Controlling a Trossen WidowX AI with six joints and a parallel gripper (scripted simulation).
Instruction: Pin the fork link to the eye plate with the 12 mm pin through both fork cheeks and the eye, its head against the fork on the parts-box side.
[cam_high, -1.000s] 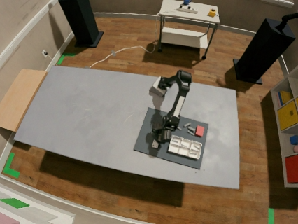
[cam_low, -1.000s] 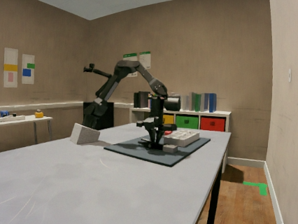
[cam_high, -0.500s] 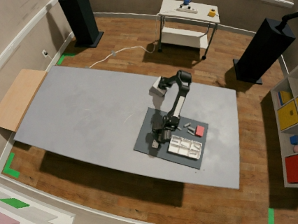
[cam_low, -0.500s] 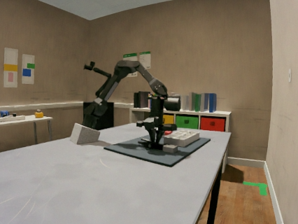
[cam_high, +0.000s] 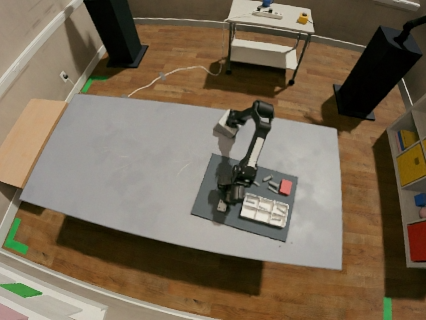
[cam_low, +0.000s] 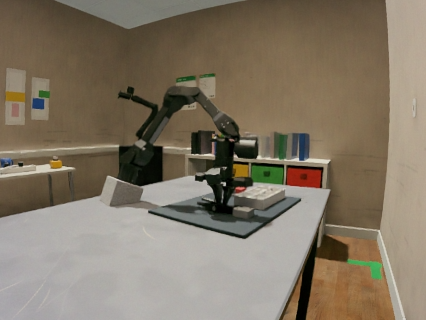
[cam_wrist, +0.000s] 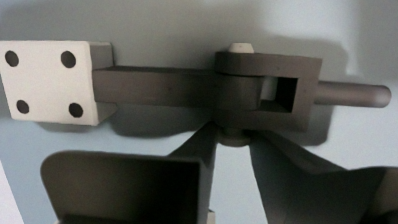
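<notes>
My gripper is now 20 mm to the left of the headed pin and 30 mm above it. Round my hand: eye plate (10 mm ahead, 30 mm to the right, 30 mm below); mat (10 mm ahead, 70 mm to the left, 50 mm below); fork link (30 mm behind, 20 mm to the right, 30 mm below).
</notes>
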